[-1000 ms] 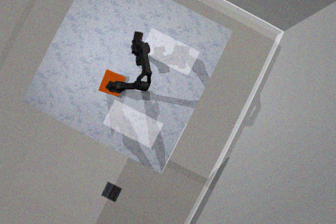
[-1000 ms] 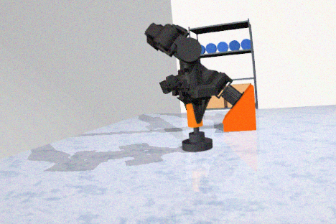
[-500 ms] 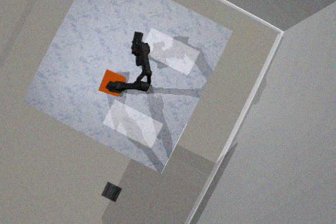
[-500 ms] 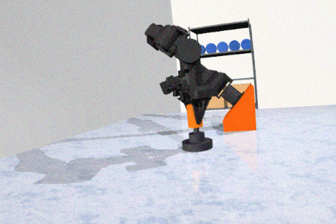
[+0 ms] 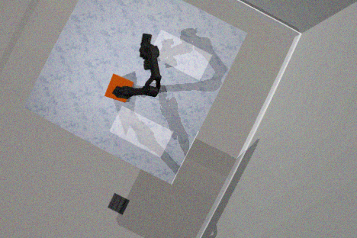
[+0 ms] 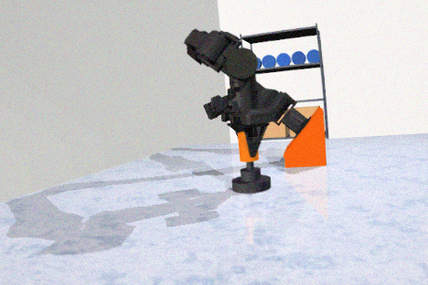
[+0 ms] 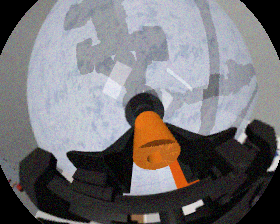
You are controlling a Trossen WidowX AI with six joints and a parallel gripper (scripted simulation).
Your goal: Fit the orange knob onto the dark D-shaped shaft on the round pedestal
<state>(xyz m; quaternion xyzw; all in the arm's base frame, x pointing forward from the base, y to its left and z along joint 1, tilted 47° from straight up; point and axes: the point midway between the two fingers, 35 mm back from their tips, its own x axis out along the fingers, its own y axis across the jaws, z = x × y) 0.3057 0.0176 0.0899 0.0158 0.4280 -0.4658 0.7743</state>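
My gripper tip is 2 cm below the orange knob. From my gripper tip the other things lie so: dark round pedestal (4 cm below).
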